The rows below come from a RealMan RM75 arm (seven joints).
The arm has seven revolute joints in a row. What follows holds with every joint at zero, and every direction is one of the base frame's. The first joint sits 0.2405 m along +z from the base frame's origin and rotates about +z. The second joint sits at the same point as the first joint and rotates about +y. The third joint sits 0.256 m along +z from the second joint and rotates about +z. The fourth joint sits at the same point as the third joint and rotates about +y. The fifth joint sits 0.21 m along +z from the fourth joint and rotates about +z. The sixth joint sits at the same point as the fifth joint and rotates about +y. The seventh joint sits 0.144 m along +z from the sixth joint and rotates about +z. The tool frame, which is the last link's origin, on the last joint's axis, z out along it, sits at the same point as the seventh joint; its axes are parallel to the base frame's.
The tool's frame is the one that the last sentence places.
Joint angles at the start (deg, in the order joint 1, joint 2, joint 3, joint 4, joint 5, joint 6, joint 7): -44.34 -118.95 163.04 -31.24 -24.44 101.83 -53.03
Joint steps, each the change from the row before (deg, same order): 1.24 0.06 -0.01 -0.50 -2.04 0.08 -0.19; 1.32 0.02 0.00 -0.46 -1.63 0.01 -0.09; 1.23 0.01 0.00 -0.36 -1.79 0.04 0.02; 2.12 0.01 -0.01 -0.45 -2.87 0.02 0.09; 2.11 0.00 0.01 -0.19 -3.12 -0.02 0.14; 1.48 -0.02 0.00 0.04 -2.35 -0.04 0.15; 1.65 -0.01 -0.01 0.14 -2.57 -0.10 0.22; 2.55 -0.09 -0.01 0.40 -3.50 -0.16 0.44
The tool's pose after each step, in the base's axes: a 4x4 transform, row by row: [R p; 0 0 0 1], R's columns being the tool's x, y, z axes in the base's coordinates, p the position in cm. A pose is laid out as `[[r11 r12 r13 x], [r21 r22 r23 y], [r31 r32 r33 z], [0 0 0 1]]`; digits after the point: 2 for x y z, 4 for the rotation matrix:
[[0.7921 0.3261 0.5160 -26.28], [0.0899 -0.8984 0.4298 33.32], [0.6037 -0.2941 -0.7410 1.63], [0 0 0 1]]
[[0.7838 0.3515 0.5120 -26.98], [0.0930 -0.8816 0.4628 32.98], [0.6140 -0.3151 -0.7237 2.06], [0 0 0 1]]
[[0.7747 0.3736 0.5102 -27.58], [0.0910 -0.8642 0.4948 32.66], [0.6258 -0.3368 -0.7035 2.49], [0 0 0 1]]
[[0.7600 0.4101 0.5042 -28.60], [0.0877 -0.8334 0.5456 32.05], [0.6440 -0.3705 -0.6693 3.15], [0 0 0 1]]
[[0.7433 0.4455 0.4990 -29.55], [0.0796 -0.7995 0.5953 31.41], [0.6642 -0.4028 -0.6298 3.78], [0 0 0 1]]
[[0.7301 0.4702 0.4958 -30.17], [0.0707 -0.7737 0.6296 30.95], [0.6796 -0.4246 -0.5982 4.21], [0 0 0 1]]
[[0.7163 0.4970 0.4899 -30.86], [0.0599 -0.7432 0.6664 30.40], [0.6952 -0.4479 -0.5621 4.67], [0 0 0 1]]
[[0.6969 0.5358 0.4767 -31.92], [0.0465 -0.6970 0.7155 29.43], [0.7157 -0.4765 -0.5107 5.20], [0 0 0 1]]

